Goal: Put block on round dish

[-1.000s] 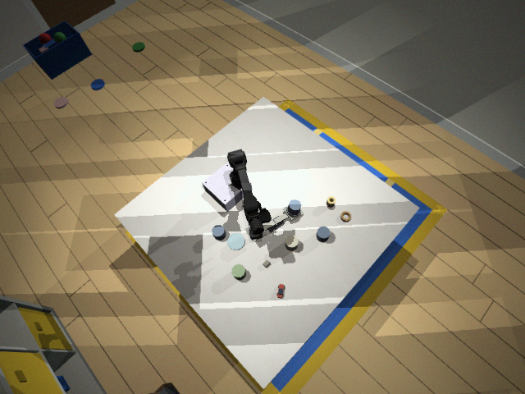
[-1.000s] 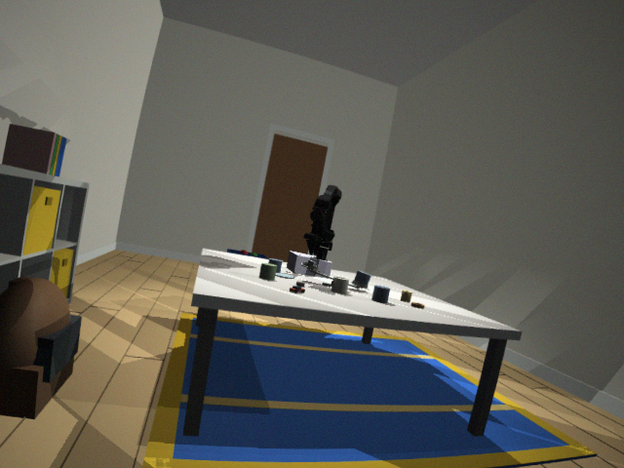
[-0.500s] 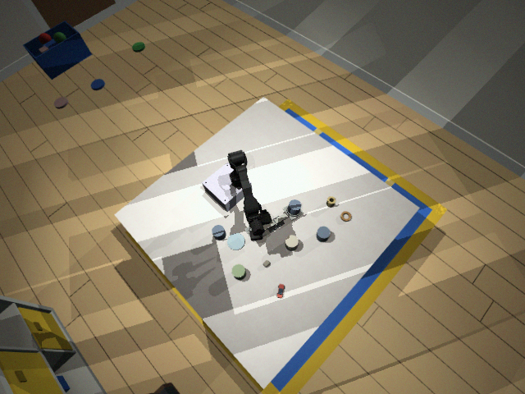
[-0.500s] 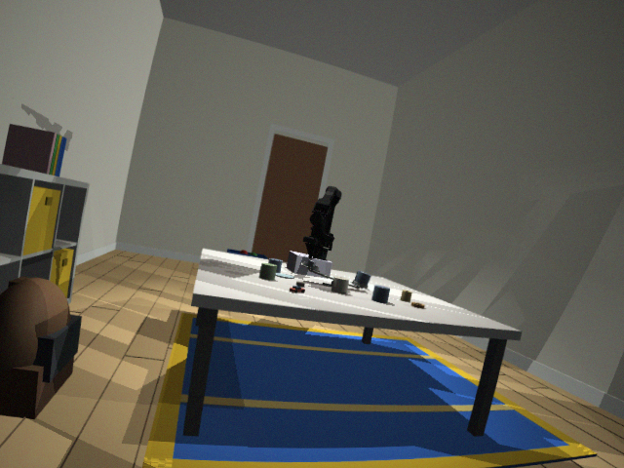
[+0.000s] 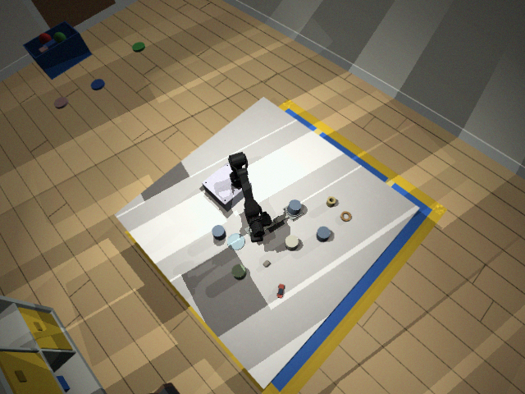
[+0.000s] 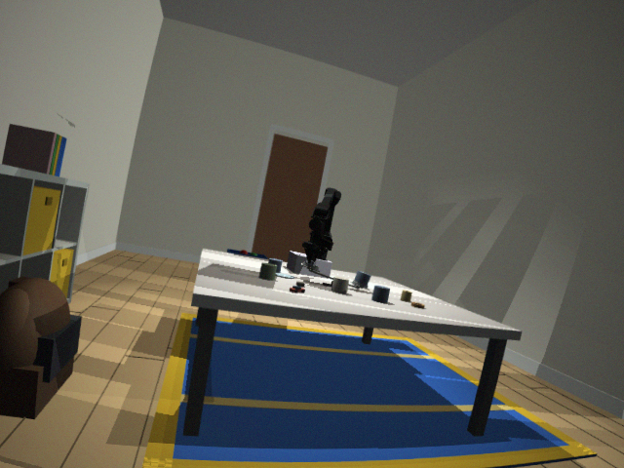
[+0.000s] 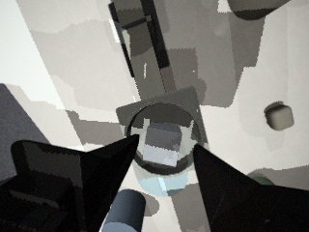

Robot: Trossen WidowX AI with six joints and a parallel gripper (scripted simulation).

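My gripper tip is now 100 mm to the left of the round light blue dish, 90 mm above it and 80 mm past it. The rest, counted from my gripper tip: balance beam (120 mm to the left, 50 mm below, 40 mm ahead); then small dark block (140 mm ahead, 100 mm to the right, 80 mm below); then cream cylinder (200 mm ahead, 60 mm to the left, 50 mm below).
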